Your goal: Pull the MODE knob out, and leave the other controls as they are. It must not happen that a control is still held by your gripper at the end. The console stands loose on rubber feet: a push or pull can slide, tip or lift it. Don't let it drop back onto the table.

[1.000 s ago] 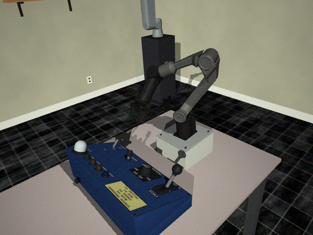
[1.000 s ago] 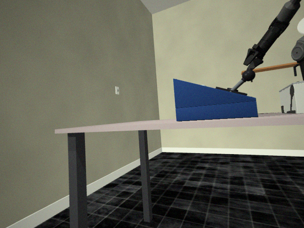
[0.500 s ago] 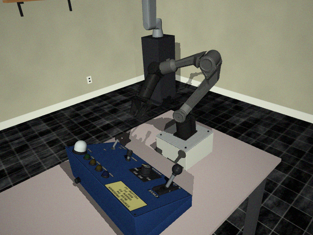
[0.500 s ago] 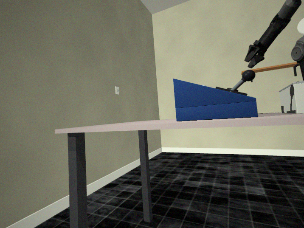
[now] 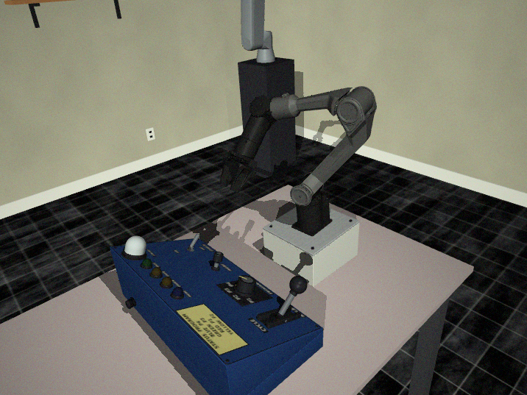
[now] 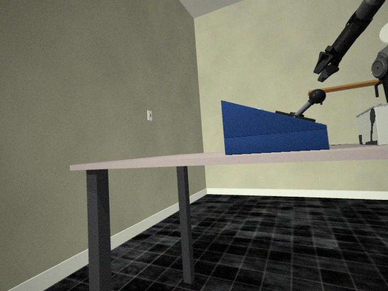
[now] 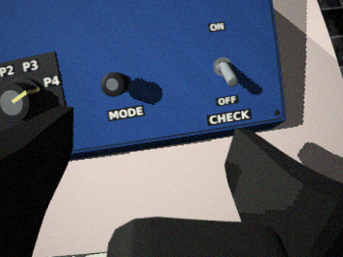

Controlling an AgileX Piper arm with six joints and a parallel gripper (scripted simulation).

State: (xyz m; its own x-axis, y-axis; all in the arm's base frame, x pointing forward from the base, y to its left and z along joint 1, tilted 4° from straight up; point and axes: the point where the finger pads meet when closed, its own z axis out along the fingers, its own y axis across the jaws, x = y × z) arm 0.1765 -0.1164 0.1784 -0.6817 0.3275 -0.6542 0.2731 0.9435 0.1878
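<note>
My gripper is now 10 cm short of the mode knob, 4 cm to the right of it and 16 cm above it. From my hand the other things lie so: program dial: 11 cm ahead, 15 cm to the left, 17 cm below; then toggle switch: 9 cm ahead, 8 cm to the right, 17 cm below; then blue console: 13 cm ahead, 10 cm to the left, 19 cm below.
</note>
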